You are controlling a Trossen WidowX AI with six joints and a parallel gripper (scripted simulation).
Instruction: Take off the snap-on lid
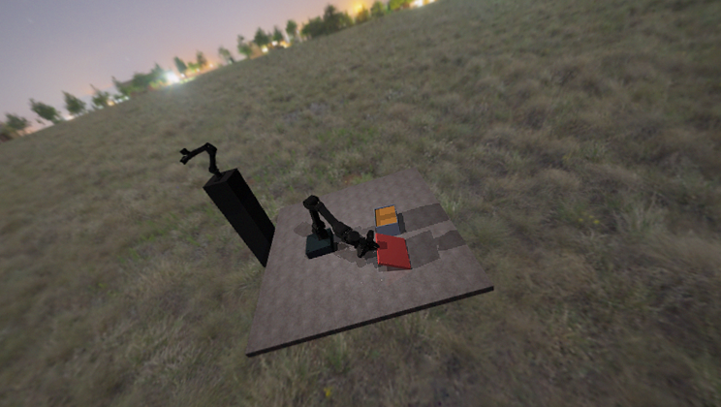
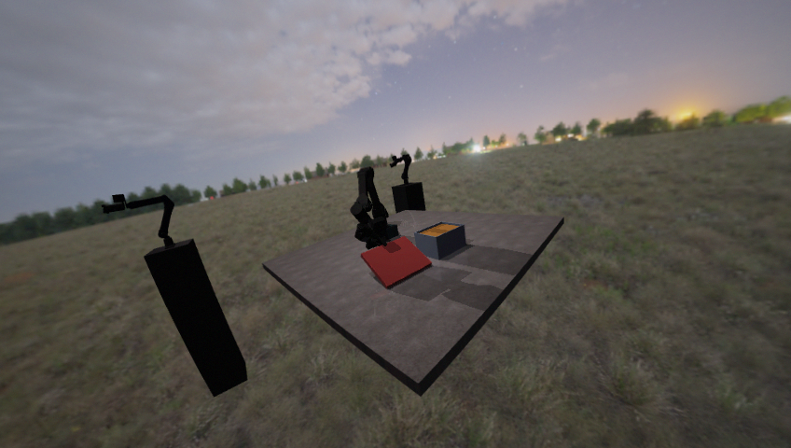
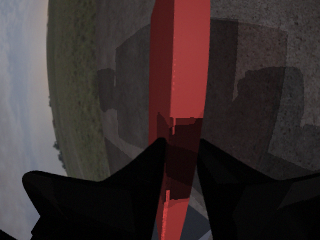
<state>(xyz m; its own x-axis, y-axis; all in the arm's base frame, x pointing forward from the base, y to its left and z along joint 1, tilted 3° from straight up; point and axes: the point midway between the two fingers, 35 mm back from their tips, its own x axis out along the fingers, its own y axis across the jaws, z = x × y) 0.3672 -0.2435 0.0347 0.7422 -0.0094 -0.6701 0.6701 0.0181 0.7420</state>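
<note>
The red lid is 7 cm ahead of my gripper tip and 4 cm below it. Round my gripper tip: grey storage box: 6 cm ahead, 28 cm to the left, 4 cm below.
</note>
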